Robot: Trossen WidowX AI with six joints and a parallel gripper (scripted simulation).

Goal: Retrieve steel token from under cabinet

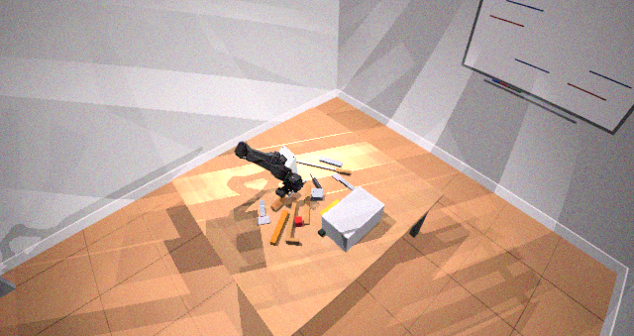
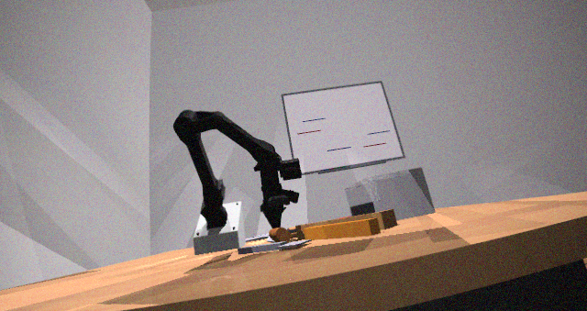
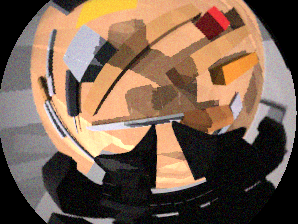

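My gripper tip is 11 cm short of the thin wooden stick, 5 cm to the right of it and 2 cm above it. From my gripper tip the other things lie so: orange bar (16 cm ahead, 18 cm to the right, 1 cm below); red block (20 cm ahead, 7 cm to the right, 1 cm below); grey block (10 cm ahead, 13 cm to the left, 1 cm below).
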